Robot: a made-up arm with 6 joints.
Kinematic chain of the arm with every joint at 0, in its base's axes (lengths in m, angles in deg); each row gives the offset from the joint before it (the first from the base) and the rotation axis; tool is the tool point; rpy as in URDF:
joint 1: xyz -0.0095 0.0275 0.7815 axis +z
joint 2: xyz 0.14 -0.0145 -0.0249 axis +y
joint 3: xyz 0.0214 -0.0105 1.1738 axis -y
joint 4: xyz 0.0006 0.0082 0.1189 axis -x
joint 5: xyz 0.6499 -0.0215 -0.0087 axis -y
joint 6: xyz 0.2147 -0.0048 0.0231 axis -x
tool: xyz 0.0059 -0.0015 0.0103 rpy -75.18 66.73 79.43
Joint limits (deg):
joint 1: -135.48..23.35
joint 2: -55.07..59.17
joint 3: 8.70..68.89
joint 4: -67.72..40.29
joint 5: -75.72..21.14
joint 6: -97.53..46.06
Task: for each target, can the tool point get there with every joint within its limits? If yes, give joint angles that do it. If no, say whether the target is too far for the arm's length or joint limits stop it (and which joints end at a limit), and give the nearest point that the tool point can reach.
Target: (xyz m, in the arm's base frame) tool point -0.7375 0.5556 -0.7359
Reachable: no: joint limits stop it (at a limit: joint 1, joint 2, joint 3, joint 5, joint 6) | nearest point -1.1853 -0.9923 0.7260 | short by 2.176 m
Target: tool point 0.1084 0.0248 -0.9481
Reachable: no: joint limits stop it (at a limit: joint 2, joint 3, joint 5, joint 6) | nearest point 1.5319 -0.0078 0.7163 | short by 2.190 m
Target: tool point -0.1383 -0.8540 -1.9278
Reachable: no: too far | nearest point -0.2407 -1.5549 0.6909 | short by 2.713 m
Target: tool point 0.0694 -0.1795 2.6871
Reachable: yes | joints -45.91 -13.45 53.28 18.14 -35.84 -62.24
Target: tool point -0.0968 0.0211 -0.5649
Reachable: no: joint limits stop it (at a limit: joint 1, joint 2, joint 3, joint 5, joint 6) | nearest point -1.1234 -1.0386 0.7163 | short by 1.954 m
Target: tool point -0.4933 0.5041 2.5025
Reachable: yes | joints -49.17 -42.84 44.91 8.02 -20.41 -14.24
